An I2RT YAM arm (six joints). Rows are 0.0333 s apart.
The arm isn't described. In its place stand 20 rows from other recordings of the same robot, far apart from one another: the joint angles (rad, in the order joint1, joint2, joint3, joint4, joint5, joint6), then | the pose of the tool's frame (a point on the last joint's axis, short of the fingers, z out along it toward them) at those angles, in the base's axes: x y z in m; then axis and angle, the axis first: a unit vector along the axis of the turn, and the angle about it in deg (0 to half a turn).
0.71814 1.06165 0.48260 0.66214 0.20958 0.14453 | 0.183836 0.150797 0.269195 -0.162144 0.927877 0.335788 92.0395
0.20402 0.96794 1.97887 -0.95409 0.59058 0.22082 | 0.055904 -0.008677 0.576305 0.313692 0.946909 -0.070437 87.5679
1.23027 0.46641 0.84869 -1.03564 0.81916 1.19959 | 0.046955 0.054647 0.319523 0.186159 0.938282 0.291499 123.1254
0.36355 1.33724 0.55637 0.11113 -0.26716 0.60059 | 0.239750 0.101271 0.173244 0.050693 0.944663 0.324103 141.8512
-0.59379 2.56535 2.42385 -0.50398 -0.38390 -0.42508 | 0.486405 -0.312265 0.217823 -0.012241 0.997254 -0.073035 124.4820
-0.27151 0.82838 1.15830 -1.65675 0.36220 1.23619 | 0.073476 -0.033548 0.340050 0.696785 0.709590 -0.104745 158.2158
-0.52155 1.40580 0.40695 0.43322 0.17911 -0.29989 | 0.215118 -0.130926 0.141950 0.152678 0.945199 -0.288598 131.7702
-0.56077 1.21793 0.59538 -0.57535 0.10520 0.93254 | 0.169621 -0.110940 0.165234 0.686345 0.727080 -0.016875 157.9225
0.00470 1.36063 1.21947 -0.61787 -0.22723 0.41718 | 0.294738 0.009406 0.321828 0.153515 0.968237 0.197356 137.5808
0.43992 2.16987 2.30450 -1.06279 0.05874 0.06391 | 0.425451 0.197943 0.336182 -0.177022 0.982701 0.054432 143.5605
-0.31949 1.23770 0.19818 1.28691 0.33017 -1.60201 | 0.199481 -0.078150 0.208527 -0.277627 0.604512 -0.746651 137.4207
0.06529 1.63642 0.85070 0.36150 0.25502 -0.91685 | 0.351609 0.013990 0.201411 -0.371055 0.857270 -0.356941 127.0465
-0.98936 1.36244 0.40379 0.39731 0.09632 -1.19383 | 0.133303 -0.209061 0.147503 -0.067234 0.887473 -0.455930 158.6417
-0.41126 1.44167 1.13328 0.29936 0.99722 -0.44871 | 0.291420 -0.159720 0.357267 0.358039 0.694323 -0.624278 130.2880
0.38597 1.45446 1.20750 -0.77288 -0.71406 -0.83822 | 0.263977 0.132434 0.288033 -0.629779 0.722199 0.286021 142.2180
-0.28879 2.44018 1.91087 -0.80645 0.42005 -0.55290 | 0.463896 -0.152966 0.108363 -0.103679 0.966237 -0.235875 177.6988
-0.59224 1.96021 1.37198 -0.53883 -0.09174 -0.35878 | 0.337290 -0.222999 0.172854 0.105969 0.992414 -0.062335 155.0621
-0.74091 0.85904 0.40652 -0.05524 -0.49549 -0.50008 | 0.148790 -0.113167 0.209038 -0.026975 0.990697 -0.133388 116.9755
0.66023 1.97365 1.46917 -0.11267 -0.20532 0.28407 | 0.355524 0.285245 0.227478 -0.227135 0.923158 0.310144 137.1622
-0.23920 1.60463 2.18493 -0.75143 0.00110 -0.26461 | 0.300119 -0.073230 0.543190 -0.011979 0.978501 -0.205893 102.8326
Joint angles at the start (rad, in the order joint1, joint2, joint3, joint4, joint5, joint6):
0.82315, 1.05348, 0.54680, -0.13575, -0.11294, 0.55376
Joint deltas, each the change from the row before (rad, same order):
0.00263, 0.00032, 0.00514, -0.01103, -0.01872, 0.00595
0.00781, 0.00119, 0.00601, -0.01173, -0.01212, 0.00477
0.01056, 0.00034, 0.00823, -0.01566, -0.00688, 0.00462
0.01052, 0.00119, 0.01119, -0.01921, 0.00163, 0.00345
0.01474, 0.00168, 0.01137, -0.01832, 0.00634, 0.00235
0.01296, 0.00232, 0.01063, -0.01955, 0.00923, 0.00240
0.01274, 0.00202, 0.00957, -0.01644, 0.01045, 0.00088
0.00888, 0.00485, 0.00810, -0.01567, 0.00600, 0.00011
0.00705, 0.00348, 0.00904, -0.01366, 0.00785, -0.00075
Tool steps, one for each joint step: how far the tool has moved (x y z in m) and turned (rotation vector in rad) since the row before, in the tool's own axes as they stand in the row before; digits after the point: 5 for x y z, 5 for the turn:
0.00024, 0.00137, -0.00037, -0.01432, 0.01640, 0.00514
0.00063, 0.00219, -0.00015, -0.01151, 0.01611, 0.00102
0.00056, 0.00280, -0.00046, -0.00821, 0.01546, -0.00064
-0.00002, 0.00284, -0.00061, -0.00013, 0.01206, -0.00162
0.00034, 0.00351, -0.00046, 0.00104, 0.01109, -0.00553
0.00044, 0.00284, -0.00035, 0.00602, 0.01072, -0.00419
0.00040, 0.00275, -0.00036, 0.00596, 0.00789, -0.00609
0.00050, 0.00175, 0.00027, 0.00649, 0.01131, -0.00413
-0.00026, 0.00175, -0.00020, 0.00681, 0.00579, -0.00444

